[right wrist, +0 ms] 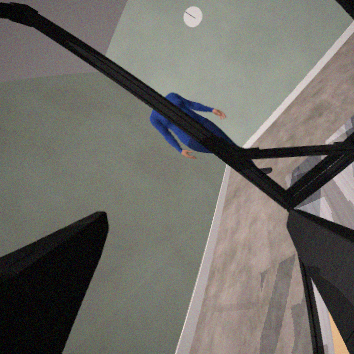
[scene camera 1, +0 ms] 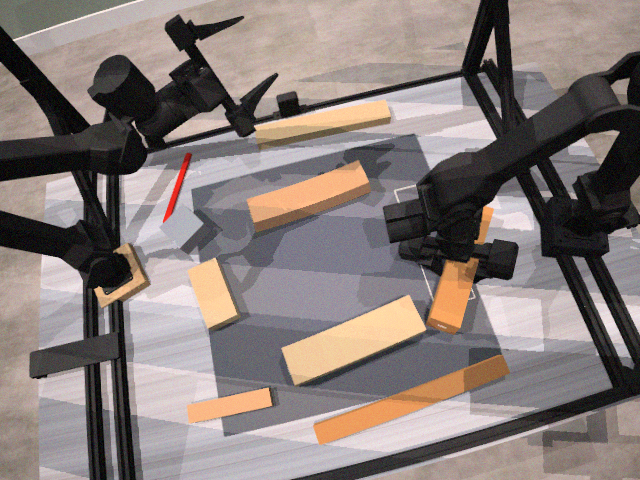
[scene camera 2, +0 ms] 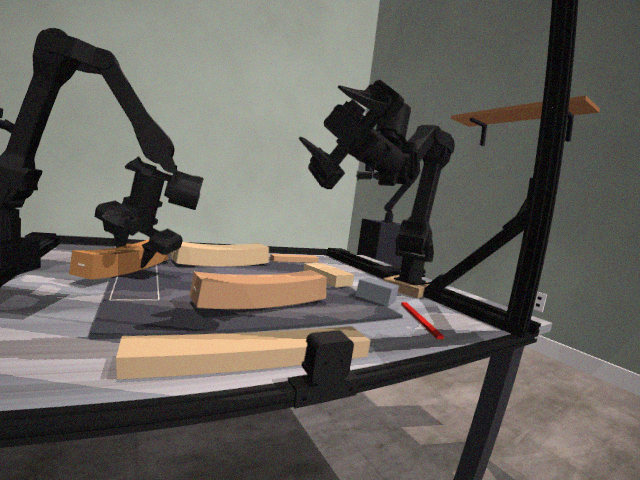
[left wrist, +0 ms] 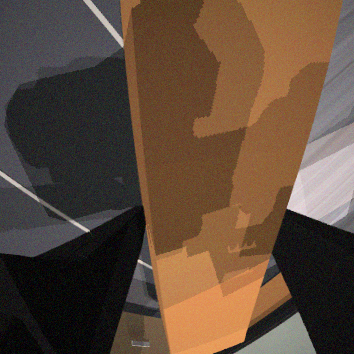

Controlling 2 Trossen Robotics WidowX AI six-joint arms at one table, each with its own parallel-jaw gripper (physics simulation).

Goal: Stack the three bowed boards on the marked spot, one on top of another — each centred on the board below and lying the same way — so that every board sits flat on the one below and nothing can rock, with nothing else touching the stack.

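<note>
The dark orange bowed board crosses part of the white outlined spot. My left gripper is shut on this board, one finger on each side; whether the board is clear of the table I cannot tell. A light orange bowed board lies on the dark mat, arched upward. A pale yellow bowed board lies farther back on the mat in scene camera 2. My right gripper is open, empty and raised.
A long pale board and a long orange board lie at opposite table edges. A small pale block, a small orange board, a grey block and a red stick lie around the mat.
</note>
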